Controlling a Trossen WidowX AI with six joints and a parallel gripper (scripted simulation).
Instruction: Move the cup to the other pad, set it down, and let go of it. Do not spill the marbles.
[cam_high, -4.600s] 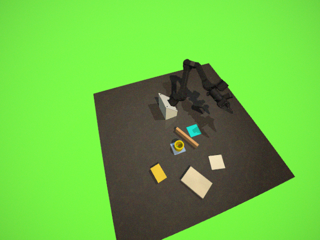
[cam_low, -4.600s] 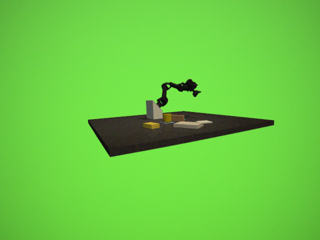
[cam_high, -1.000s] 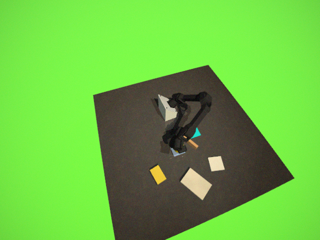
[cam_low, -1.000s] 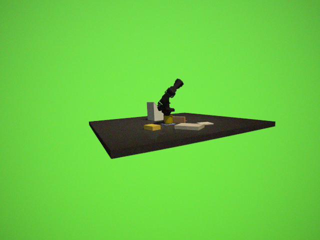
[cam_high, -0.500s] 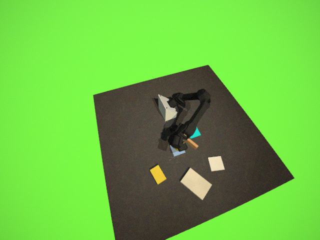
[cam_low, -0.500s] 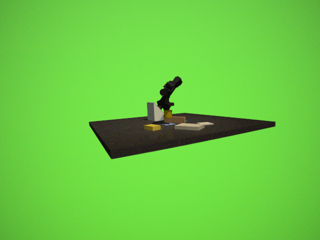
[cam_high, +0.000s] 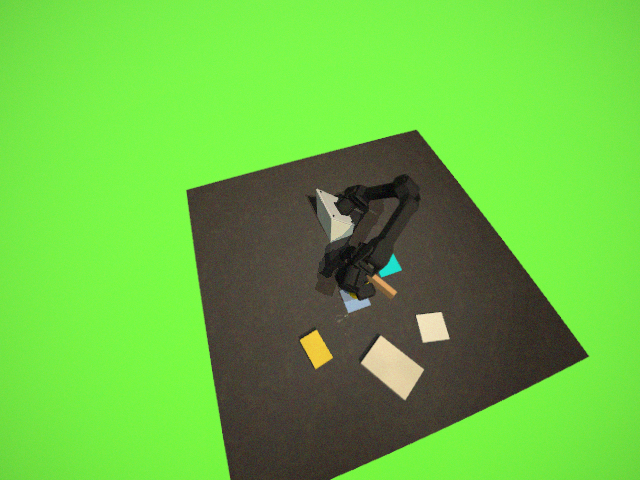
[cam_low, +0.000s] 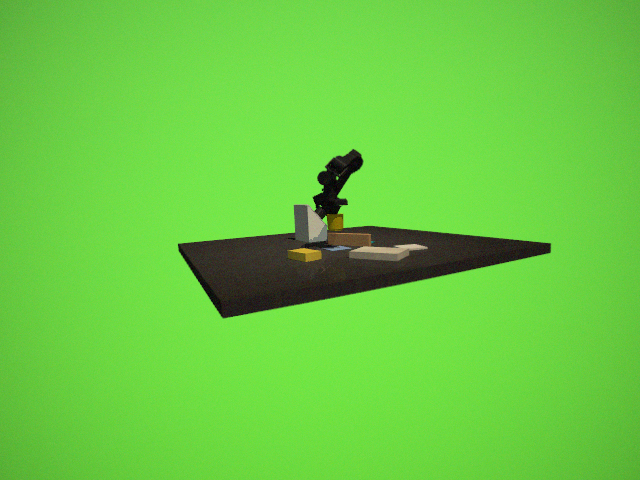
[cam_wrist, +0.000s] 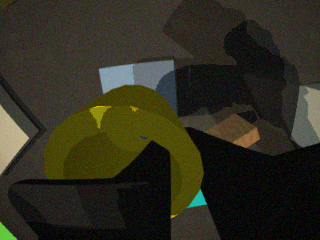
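Now: gripper tip 3 cm past the cyan pad, 19 cm to the right of it and 12 cm above it. Also, from my gripper tip: wooden bar (9 cm to the left, 9 cm below); light blue pad (3 cm ahead, 12 cm below); yellow cup (2 cm ahead).
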